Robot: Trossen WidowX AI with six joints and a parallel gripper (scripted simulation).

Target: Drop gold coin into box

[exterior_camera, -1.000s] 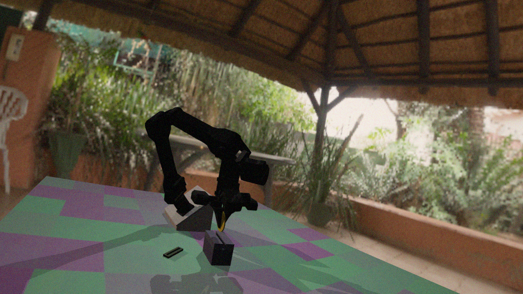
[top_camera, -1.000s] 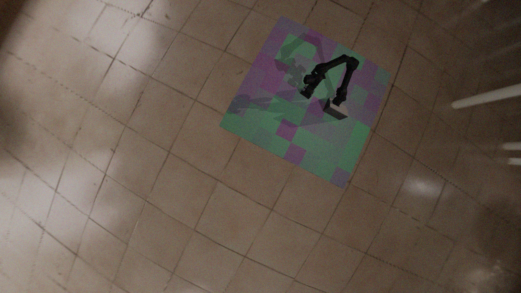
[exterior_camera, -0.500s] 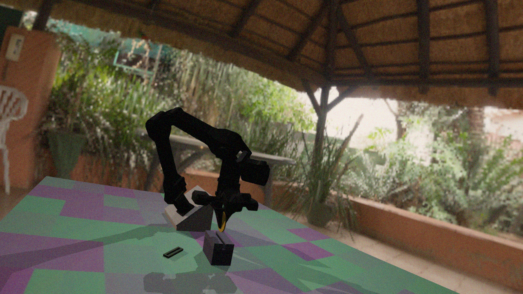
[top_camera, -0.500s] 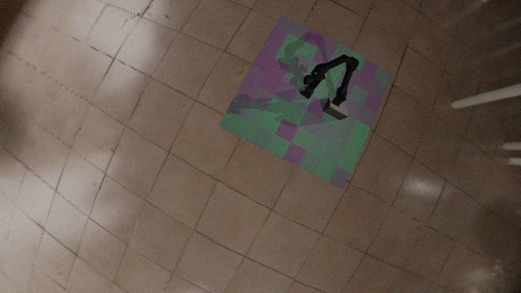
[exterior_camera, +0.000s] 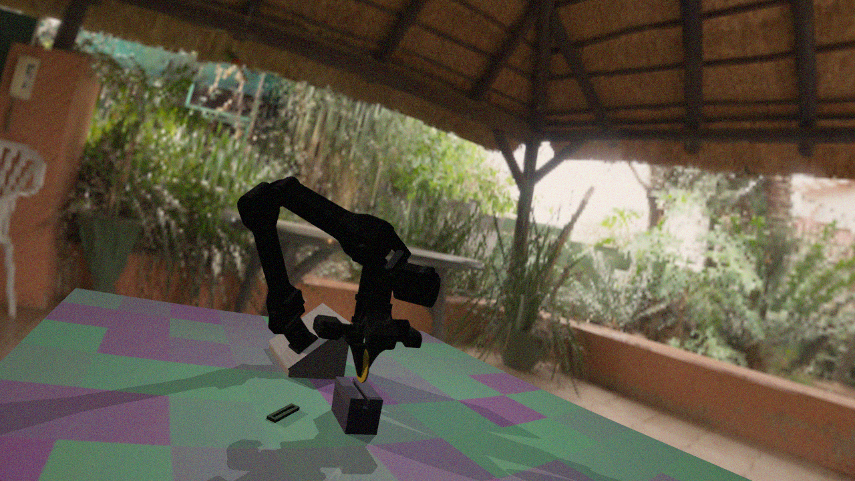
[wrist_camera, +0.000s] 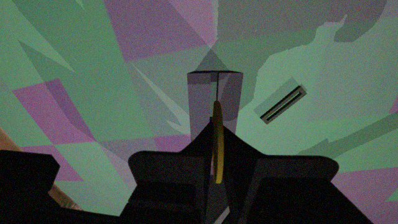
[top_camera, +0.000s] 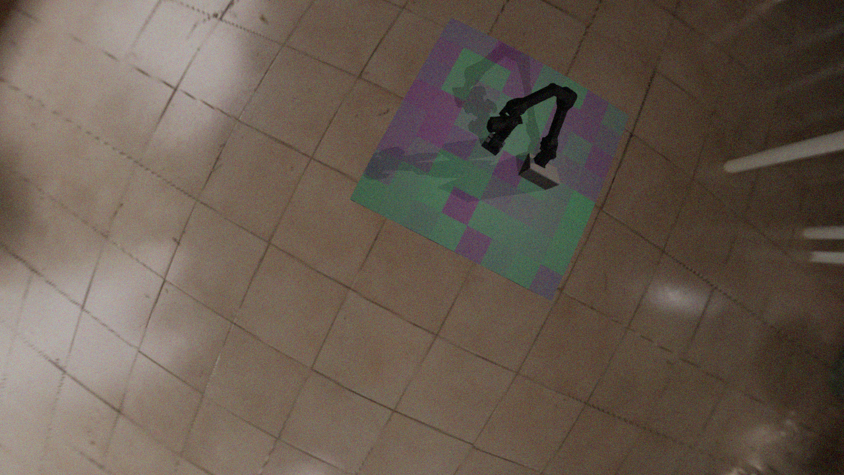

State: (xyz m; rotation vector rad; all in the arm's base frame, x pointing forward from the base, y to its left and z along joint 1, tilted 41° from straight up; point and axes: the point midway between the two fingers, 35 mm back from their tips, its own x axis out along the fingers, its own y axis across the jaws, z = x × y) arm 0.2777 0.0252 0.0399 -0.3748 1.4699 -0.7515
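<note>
Right now the gold coin is 20 mm above my gripper tip.
</note>
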